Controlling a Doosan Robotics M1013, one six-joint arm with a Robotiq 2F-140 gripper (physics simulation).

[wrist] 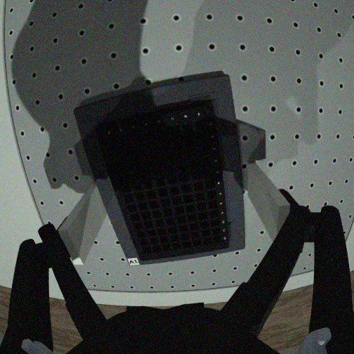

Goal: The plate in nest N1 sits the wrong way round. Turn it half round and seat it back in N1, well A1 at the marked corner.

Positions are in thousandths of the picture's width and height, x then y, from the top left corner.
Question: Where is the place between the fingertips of my gripper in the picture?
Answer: At 490, 535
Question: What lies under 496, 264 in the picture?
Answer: A dark grey nest.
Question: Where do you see a well plate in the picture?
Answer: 468, 476
